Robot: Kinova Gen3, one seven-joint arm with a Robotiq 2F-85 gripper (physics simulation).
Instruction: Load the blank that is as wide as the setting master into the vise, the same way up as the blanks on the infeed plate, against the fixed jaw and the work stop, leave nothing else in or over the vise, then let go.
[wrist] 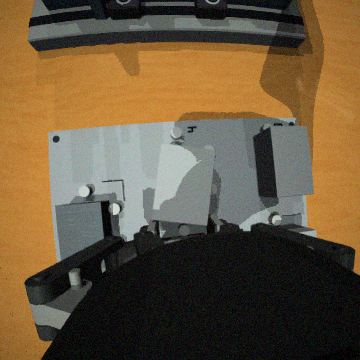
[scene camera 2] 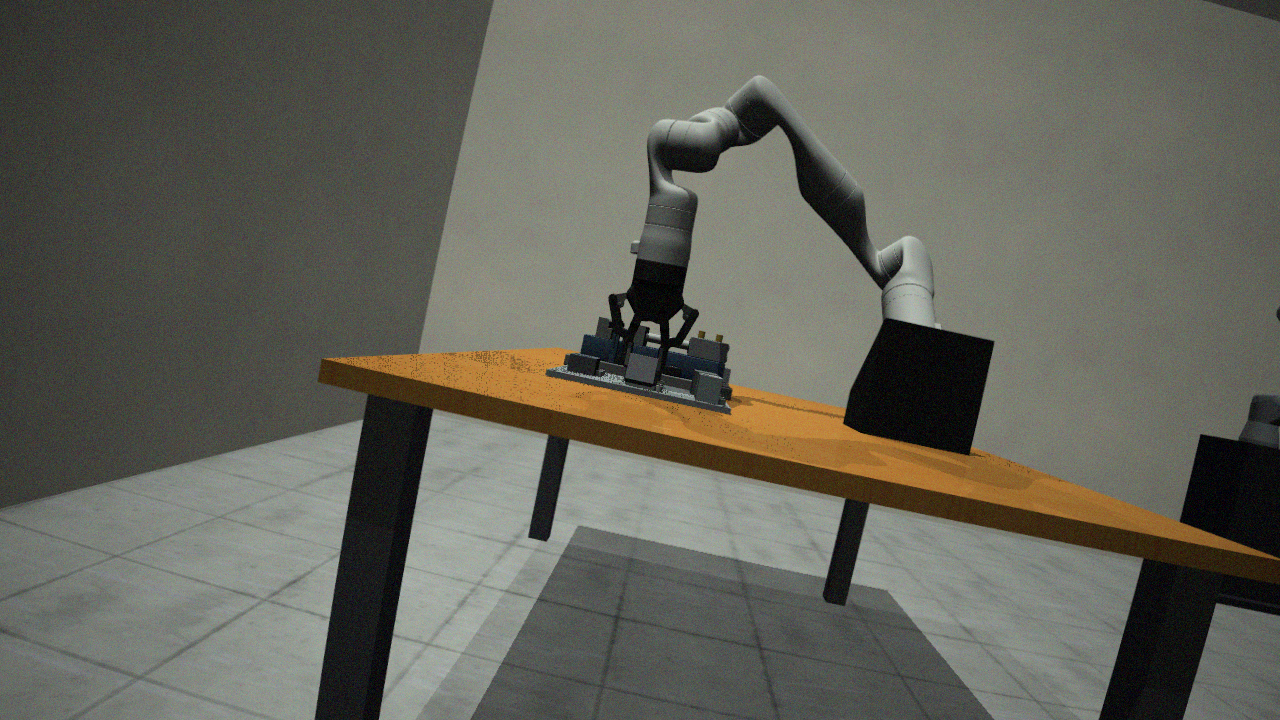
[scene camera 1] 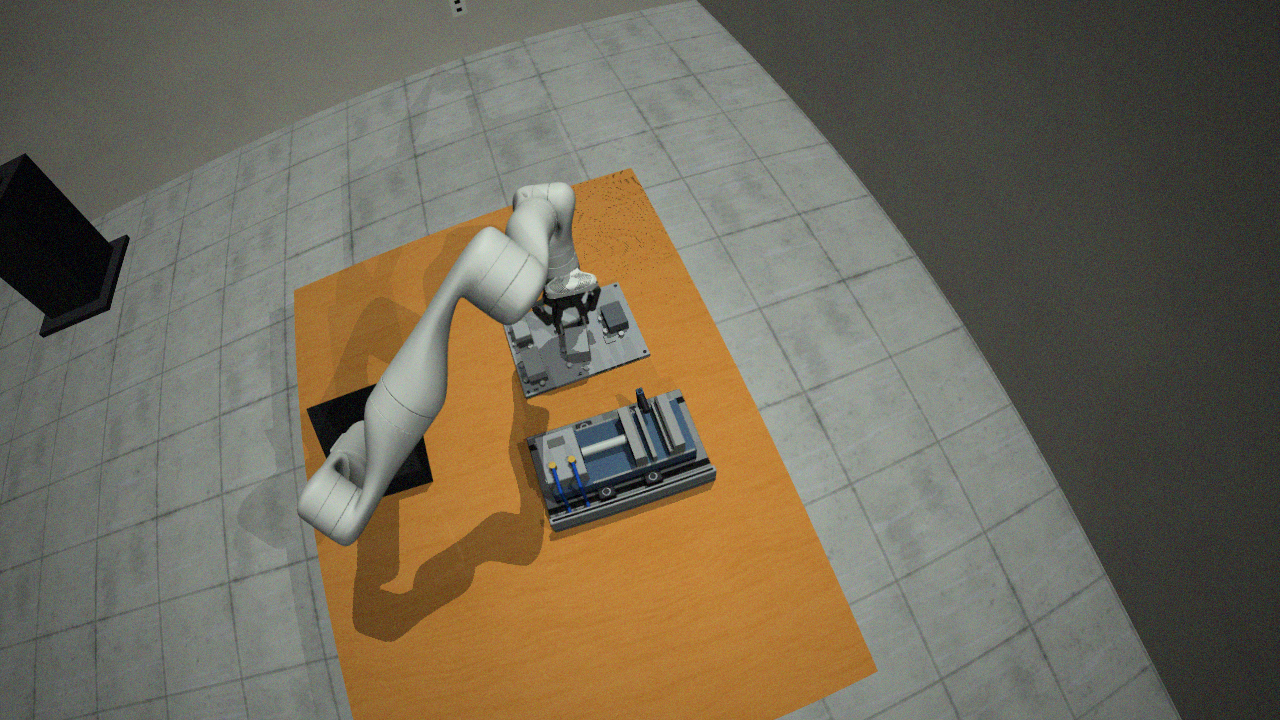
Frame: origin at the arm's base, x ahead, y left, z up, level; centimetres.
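Seen in the pictures: gripper, fingertip midpoint: [wrist: 182, 227] [scene camera 1: 573, 328]; arm's base, link origin: [scene camera 2: 913, 370].
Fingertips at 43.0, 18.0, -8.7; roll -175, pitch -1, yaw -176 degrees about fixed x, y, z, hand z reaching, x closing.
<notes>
Pixels of each thing's top centre, then the offset from my fingertips to it, as dx, dy, dz. "*": a spot on its surface instead. Level surfaces: height alone.
- middle grey blank, top centre: [wrist: 183, 184] [scene camera 1: 576, 339] +0.0, -3.7, +1.4
- pale infeed plate, surface spot: [wrist: 89, 153] [scene camera 1: 625, 350] * +8.7, -6.6, -2.2
- third blank, top centre: [wrist: 80, 236] [scene camera 2: 585, 355] [scene camera 1: 613, 313] +8.5, +0.7, +0.3
- grey vise, top centre: [scene camera 1: 614, 439] [scene camera 2: 660, 328] +1.5, -28.7, +6.9
- orange table, surface height: dz -3.0
My gripper [scene camera 1: 570, 315] [scene camera 2: 649, 356] [wrist: 182, 227] is shut on the middle grey blank [scene camera 1: 577, 345] [scene camera 2: 640, 367] [wrist: 183, 183], low over the pale infeed plate [scene camera 1: 632, 347] [wrist: 89, 153]. The blank sits slightly skewed to the plate's edges. A second blank [scene camera 1: 613, 315] [wrist: 286, 161] lies on the plate's right side in the wrist view. A third blank [wrist: 80, 225] lies at its left. The blue and grey vise [scene camera 1: 622, 443] [wrist: 164, 30] stands apart from the plate, with an open gap between its jaws. I cannot tell which part is the setting master.
White locating pins [wrist: 84, 191] stick up from the plate around the blanks. The arm's black base block [scene camera 1: 333, 420] [scene camera 2: 917, 385] stands on the orange table [scene camera 1: 582, 582] [scene camera 2: 805, 447]. A dark stand [scene camera 1: 53, 242] is on the floor, off the table.
</notes>
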